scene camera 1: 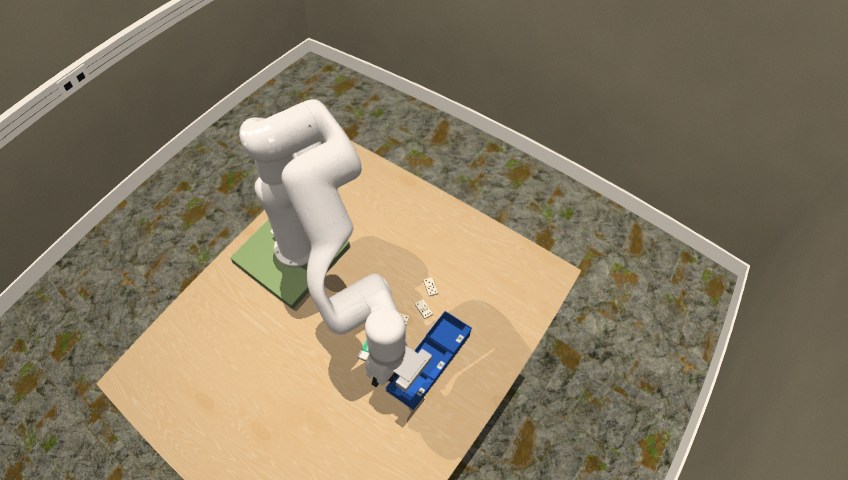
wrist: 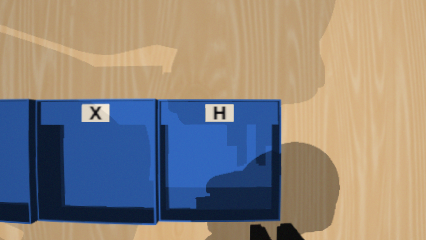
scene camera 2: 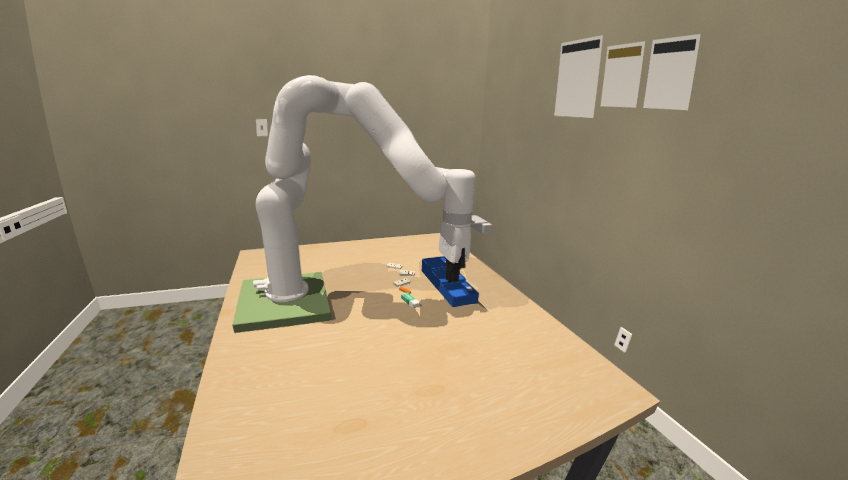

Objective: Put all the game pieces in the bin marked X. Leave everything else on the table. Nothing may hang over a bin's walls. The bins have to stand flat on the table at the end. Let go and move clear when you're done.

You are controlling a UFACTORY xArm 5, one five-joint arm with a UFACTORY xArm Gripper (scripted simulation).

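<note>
In scene camera 1 I can see a bin [scene camera 1: 446, 329]. The wrist view shows me the bin [wrist: 103, 161] too, and in scene camera 2 there it is again, the same bin [scene camera 2: 434, 268].
</note>
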